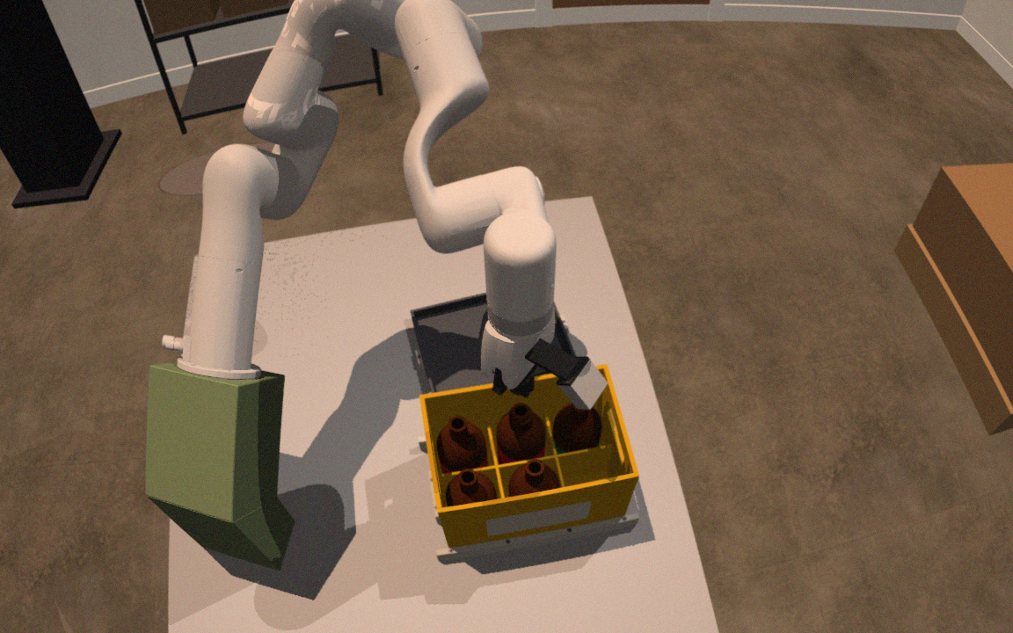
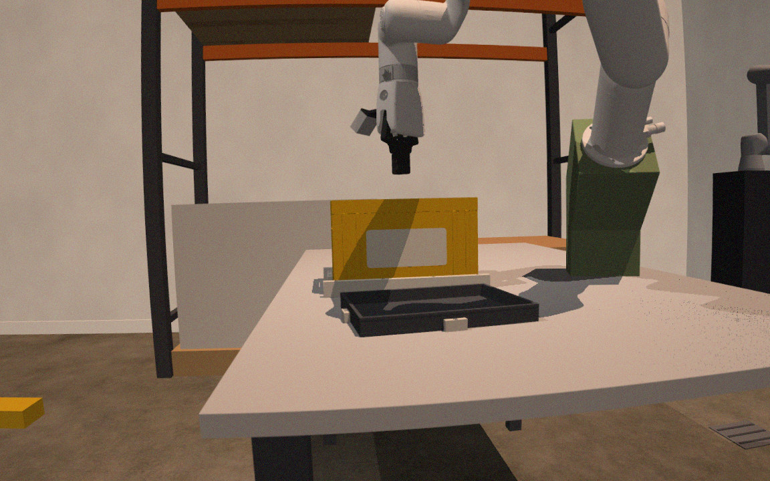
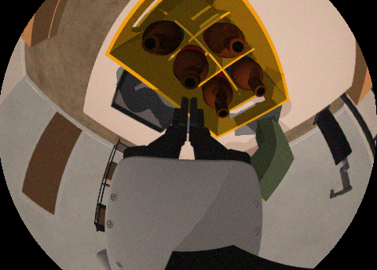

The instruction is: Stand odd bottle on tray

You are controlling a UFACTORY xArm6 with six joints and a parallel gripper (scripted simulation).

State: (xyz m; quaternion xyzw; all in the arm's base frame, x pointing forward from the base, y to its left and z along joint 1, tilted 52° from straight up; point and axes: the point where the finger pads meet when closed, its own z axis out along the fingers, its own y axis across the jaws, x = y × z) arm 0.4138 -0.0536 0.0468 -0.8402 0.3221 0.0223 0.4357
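Right now my hand is 16 cm above the yellow crate, 5 cm to the left of it and 1 cm short of it. The rest, counted from my hand: glass bottle 16 cm below; dark tray 23 cm to the left, 23 cm below, 5 cm behind.
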